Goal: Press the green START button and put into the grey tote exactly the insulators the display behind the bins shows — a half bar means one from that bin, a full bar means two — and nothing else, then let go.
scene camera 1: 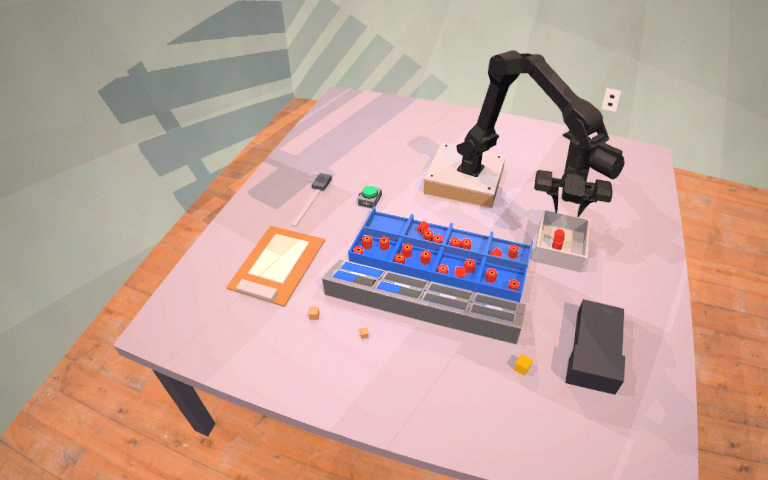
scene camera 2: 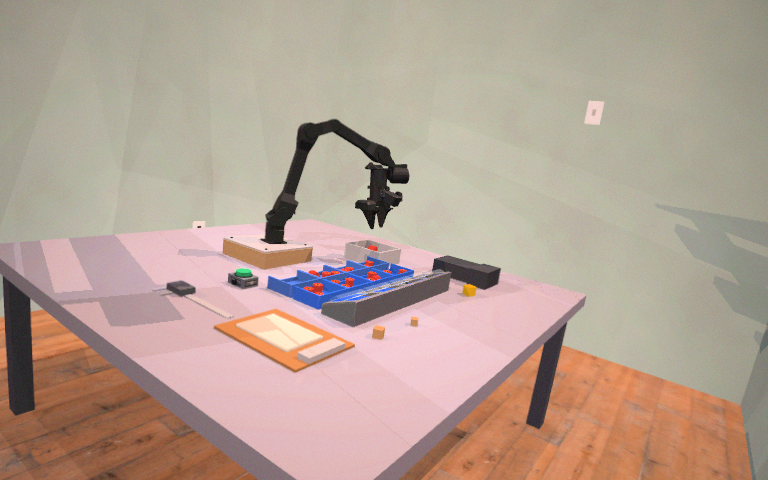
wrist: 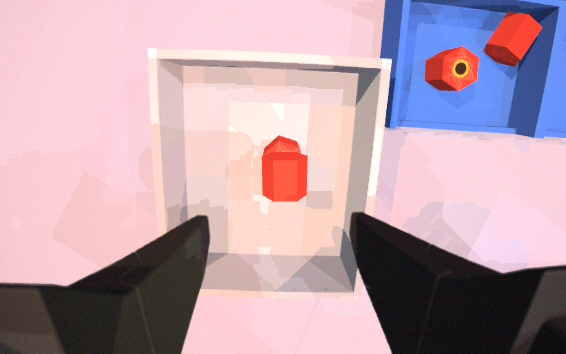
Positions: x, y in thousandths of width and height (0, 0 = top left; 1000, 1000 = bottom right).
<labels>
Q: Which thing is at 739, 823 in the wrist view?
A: The gripper.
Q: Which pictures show the gripper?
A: Scene camera 1, scene camera 2 and the wrist view: all of them.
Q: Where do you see a grey tote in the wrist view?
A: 375, 318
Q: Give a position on a grey tote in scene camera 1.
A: At 747, 532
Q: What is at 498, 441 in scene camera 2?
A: The gripper.
</labels>
